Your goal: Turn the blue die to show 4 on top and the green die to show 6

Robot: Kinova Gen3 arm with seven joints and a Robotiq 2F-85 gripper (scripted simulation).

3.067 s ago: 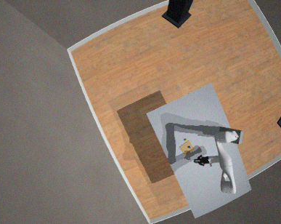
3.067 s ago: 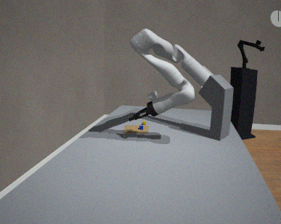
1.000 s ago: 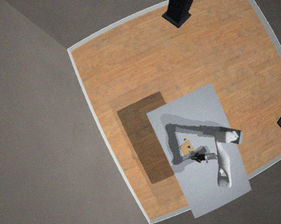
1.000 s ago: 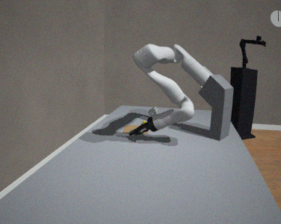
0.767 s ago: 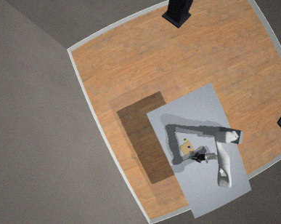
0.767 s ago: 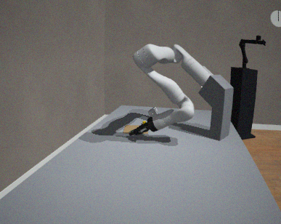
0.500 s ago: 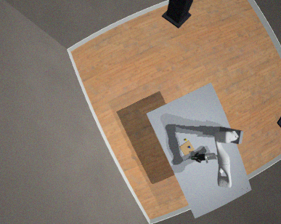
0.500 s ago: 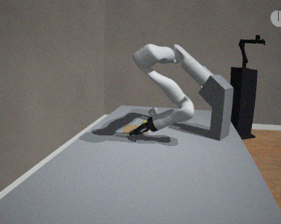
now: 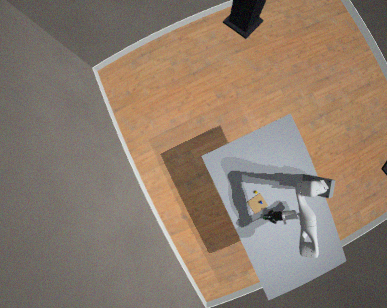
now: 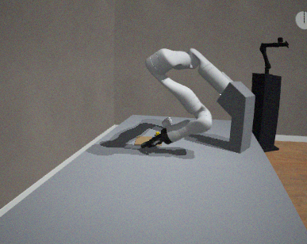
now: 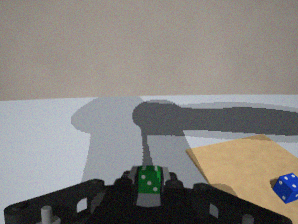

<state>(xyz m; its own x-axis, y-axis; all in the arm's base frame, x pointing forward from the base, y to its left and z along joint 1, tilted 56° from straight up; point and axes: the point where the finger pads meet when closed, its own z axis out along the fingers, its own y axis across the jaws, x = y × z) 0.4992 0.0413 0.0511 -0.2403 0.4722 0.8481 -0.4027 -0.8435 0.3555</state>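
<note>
My gripper is now 12 cm to the left of the blue die, 7 cm past it and 1 cm above it. Also, from my hand: green die: 1 cm to the right, 1 cm below, 1 cm ahead; then tan mat: 13 cm to the right, 4 cm behind, 3 cm below; then yellow die: 22 cm to the right, 11 cm behind, 2 cm below.
</note>
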